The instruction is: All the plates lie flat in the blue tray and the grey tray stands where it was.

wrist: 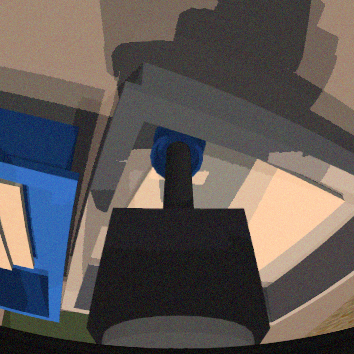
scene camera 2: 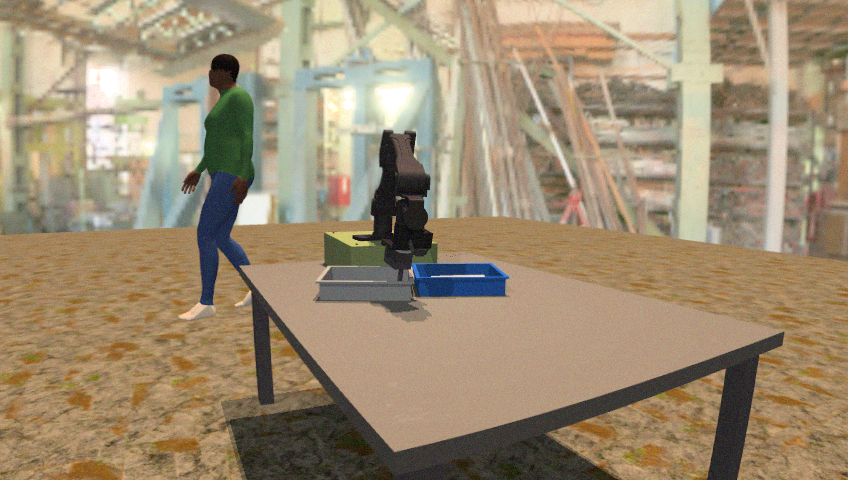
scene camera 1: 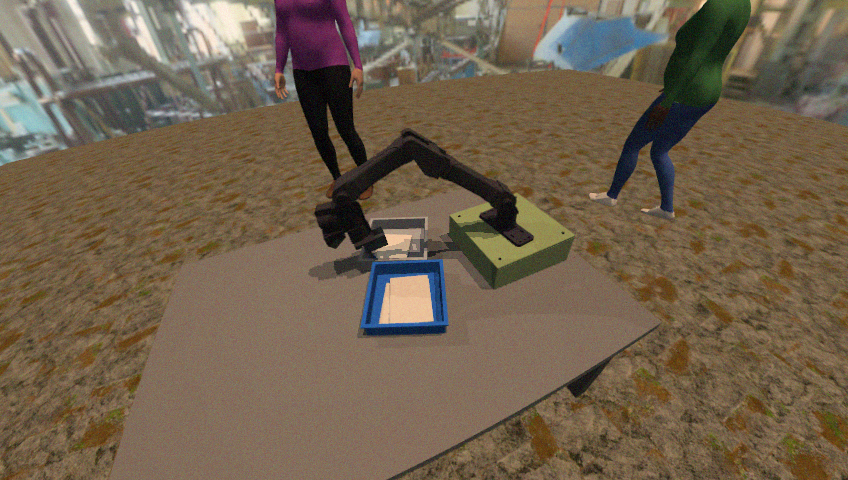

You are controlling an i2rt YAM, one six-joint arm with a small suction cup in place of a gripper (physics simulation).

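Pixels of known places: hand, tool point: (wrist: 177, 130) (scene camera 2: 397, 296); arm's base, link origin: (scene camera 2: 382, 238) (scene camera 1: 505, 227).
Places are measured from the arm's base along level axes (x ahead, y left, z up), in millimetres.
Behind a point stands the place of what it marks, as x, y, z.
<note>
The grey tray (scene camera 1: 396, 221) {265, -313, -62} (scene camera 2: 361, 290) {399, -271, -75} (wrist: 211, 119) {452, -189, -51} stands on the table beside the blue tray (scene camera 1: 370, 298) {488, 1, -61} (scene camera 2: 459, 286) {477, -25, -77} (wrist: 53, 197) {422, -114, -51}. A cream plate (scene camera 1: 399, 243) {299, -218, -92} (wrist: 295, 218) {321, -262, -92} lies in the grey tray. Two cream plates (scene camera 1: 409, 298) {385, 43, -81} (wrist: 14, 228) {356, -37, -86} lie flat, overlapping, in the blue tray. My suction cup (wrist: 177, 156) {415, -176, -99} (scene camera 2: 403, 275) is lowered into the grey tray, pressed on the plate close to its far edge near the tray's corner. In scene camera 1 the arm's wrist hides the cup.
The arm's green base block (scene camera 1: 510, 250) {62, 96, -4} (scene camera 2: 349, 250) {96, -166, -19} stands right behind the trays. The table (scene camera 1: 265, 358) {800, 18, -101} (scene camera 2: 534, 358) {940, -202, -101} stretches wide in front. A person in purple (scene camera 1: 319, 59) and one in green (scene camera 1: 683, 90) (scene camera 2: 227, 149) stand on the floor beyond the table.
</note>
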